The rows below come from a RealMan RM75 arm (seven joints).
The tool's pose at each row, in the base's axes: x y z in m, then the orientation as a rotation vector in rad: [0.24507, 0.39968, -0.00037, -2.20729, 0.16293, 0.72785]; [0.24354, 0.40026, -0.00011, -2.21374, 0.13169, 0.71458]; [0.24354, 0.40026, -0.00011, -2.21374, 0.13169, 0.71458]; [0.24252, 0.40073, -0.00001, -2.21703, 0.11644, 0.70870]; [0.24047, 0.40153, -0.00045, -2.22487, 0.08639, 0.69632]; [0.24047, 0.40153, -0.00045, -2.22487, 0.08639, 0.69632]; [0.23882, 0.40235, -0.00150, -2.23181, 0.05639, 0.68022]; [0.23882, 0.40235, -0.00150, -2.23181, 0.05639, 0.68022]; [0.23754, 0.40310, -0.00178, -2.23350, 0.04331, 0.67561]
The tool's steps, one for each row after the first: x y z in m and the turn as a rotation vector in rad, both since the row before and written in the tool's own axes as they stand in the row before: [-0.00134, -0.00005, 0.00097, -0.00843, 0.00084, -0.02590]; [0.00000, 0.00000, 0.00000, 0.00000, 0.00000, 0.00000]; [-0.00084, -0.00007, 0.00074, -0.00451, 0.00005, -0.01235]; [-0.00138, 0.00036, 0.00173, -0.01020, 0.00100, -0.02433]; [0.00000, 0.00000, 0.00000, 0.00000, 0.00000, 0.00000]; [-0.00074, 0.00060, 0.00190, -0.00884, 0.00335, -0.02571]; [0.00000, 0.00000, 0.00000, 0.00000, 0.00000, 0.00000]; [-0.00083, -0.00001, 0.00126, -0.00320, -0.00050, -0.01052]
